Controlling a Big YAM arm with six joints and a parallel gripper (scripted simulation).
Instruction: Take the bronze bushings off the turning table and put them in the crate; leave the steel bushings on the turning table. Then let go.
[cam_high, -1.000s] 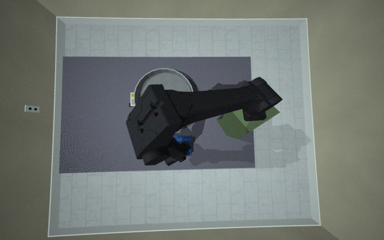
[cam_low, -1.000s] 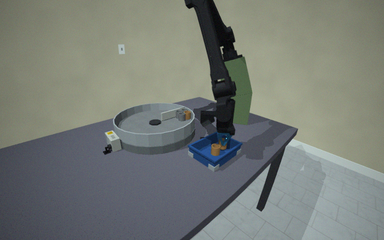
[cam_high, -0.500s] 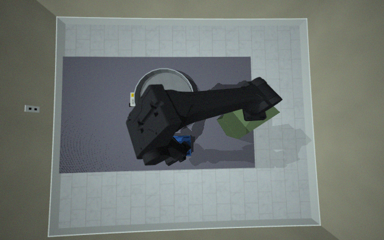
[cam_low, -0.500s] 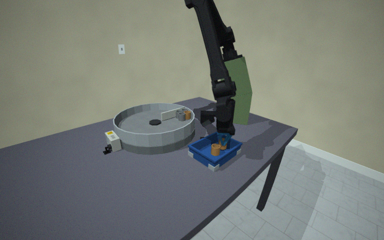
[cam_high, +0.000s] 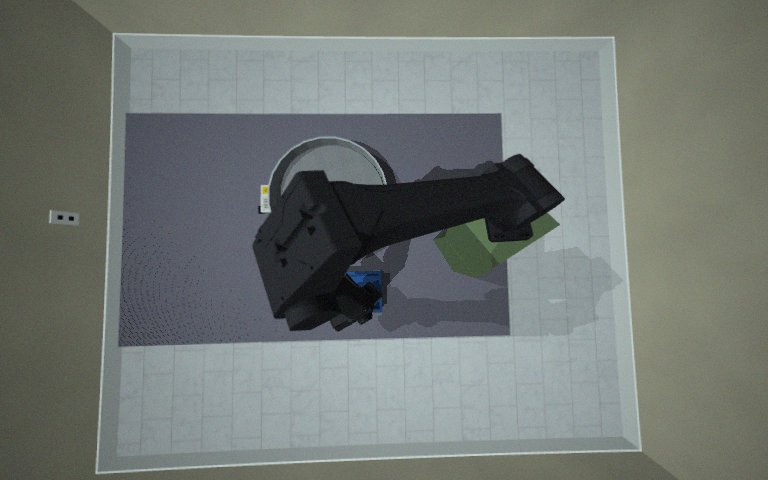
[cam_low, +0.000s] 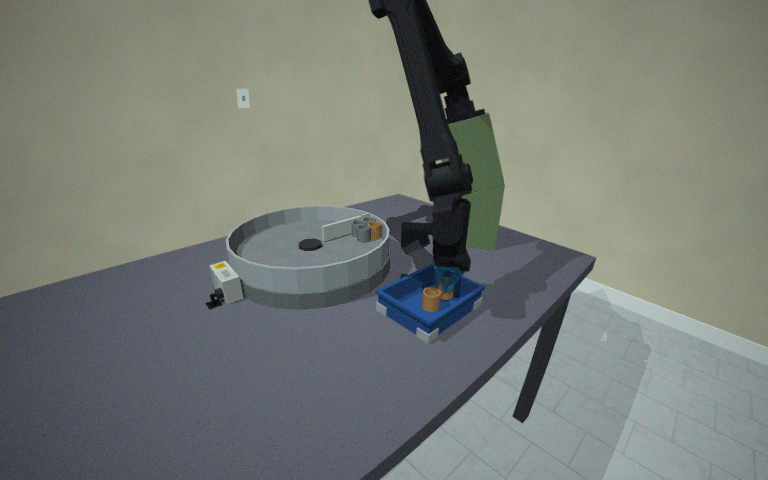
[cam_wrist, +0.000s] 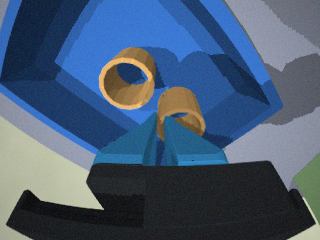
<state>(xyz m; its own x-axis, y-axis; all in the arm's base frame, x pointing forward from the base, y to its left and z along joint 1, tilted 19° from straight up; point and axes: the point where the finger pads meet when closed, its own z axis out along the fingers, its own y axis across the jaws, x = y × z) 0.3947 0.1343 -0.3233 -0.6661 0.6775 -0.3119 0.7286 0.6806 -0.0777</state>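
The blue crate is 4 cm ahead of my hand, 1 cm to the right of it and 2 cm below it. Also, from my hand: grey turning table (11 cm ahead, 36 cm to the right, 1 cm above).
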